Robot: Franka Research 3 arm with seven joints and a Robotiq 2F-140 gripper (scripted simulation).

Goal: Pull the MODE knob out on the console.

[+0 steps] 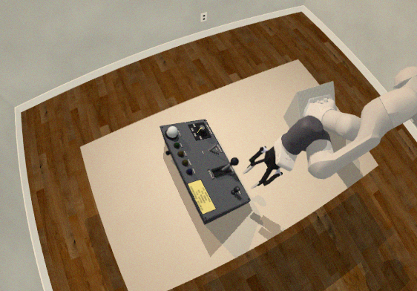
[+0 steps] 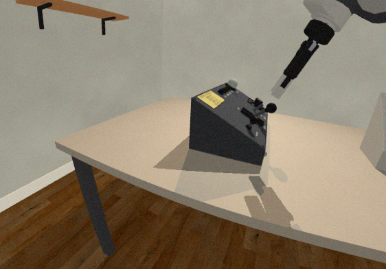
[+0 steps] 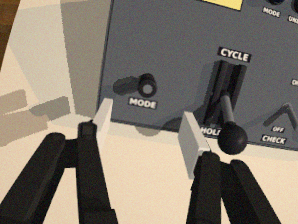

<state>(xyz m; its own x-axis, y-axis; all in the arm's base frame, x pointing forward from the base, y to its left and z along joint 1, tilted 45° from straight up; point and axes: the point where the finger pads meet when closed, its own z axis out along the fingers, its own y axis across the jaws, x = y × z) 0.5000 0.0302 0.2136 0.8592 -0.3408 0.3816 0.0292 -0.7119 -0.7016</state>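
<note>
The black mode knob lies 6 cm ahead of my hand and 13 cm below it. Round my hand: cycle lever: 4 cm ahead, 12 cm to the right, 12 cm below; dark grey console: 10 cm ahead, 18 cm to the right, 15 cm below; check toggle: 7 cm ahead, 24 cm to the right, 13 cm below.
</note>
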